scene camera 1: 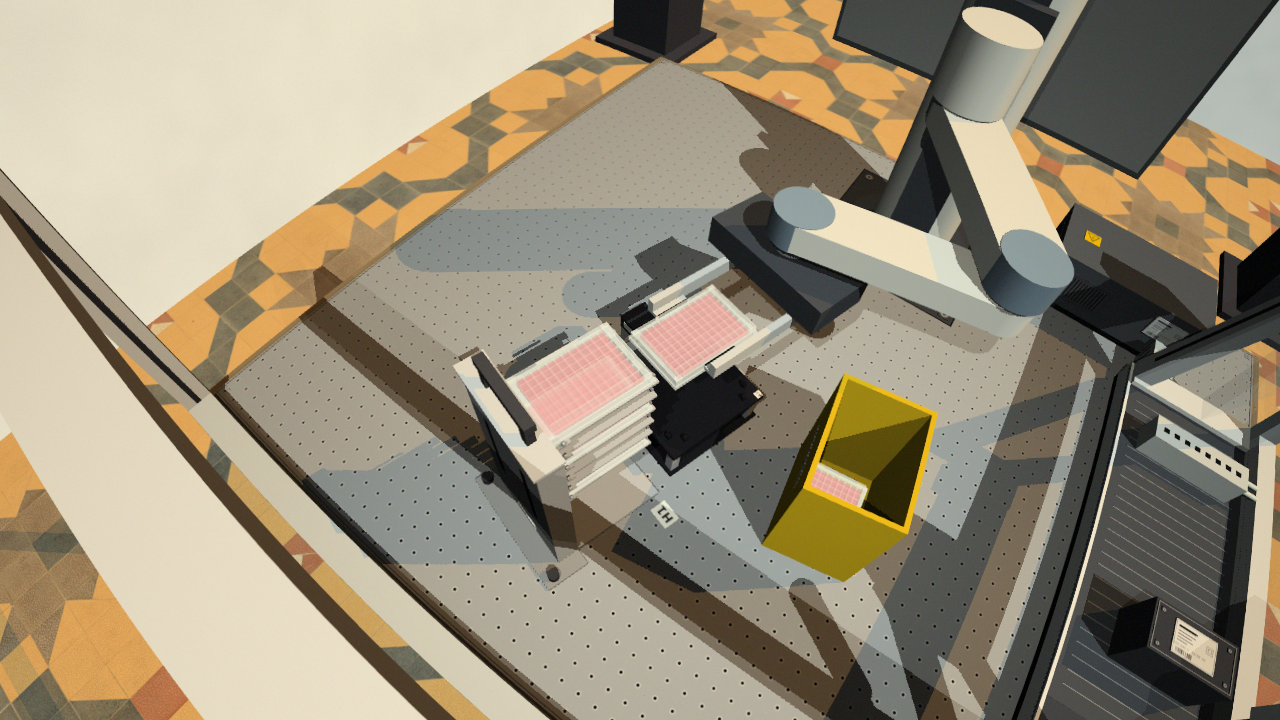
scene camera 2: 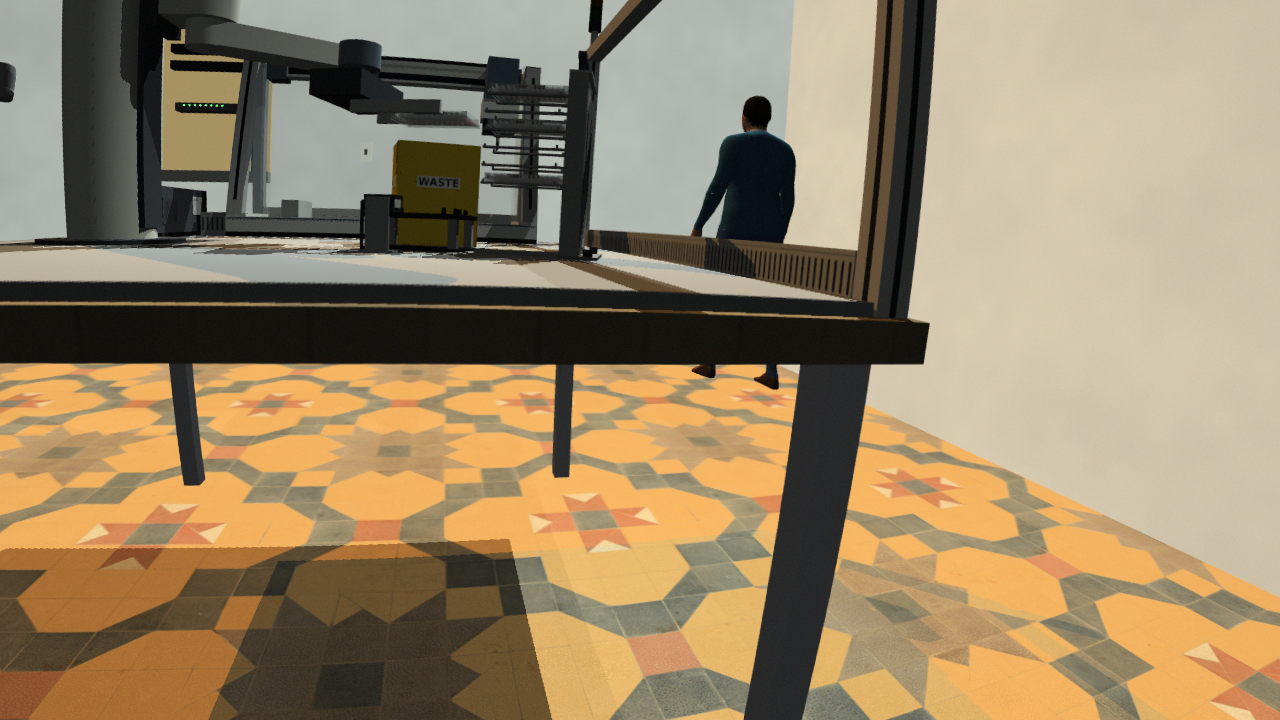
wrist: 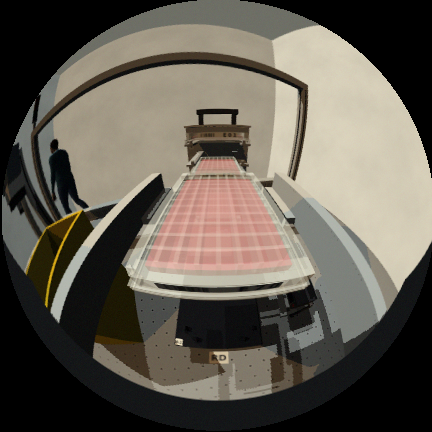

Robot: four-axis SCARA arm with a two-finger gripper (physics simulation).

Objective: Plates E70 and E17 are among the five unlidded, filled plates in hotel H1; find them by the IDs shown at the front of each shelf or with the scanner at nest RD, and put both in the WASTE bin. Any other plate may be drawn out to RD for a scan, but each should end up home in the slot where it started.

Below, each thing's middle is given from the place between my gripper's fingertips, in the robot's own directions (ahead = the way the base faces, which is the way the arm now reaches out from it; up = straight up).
Now: hand 21 cm short of the dark hotel handle (scene camera 1: 516, 411), 9 cm below it and 6 cm to the left of it. The rest, counted from my hand: dark controller box (scene camera 1: 1147, 282) 74 cm behind, 53 cm to the left, 17 cm below.
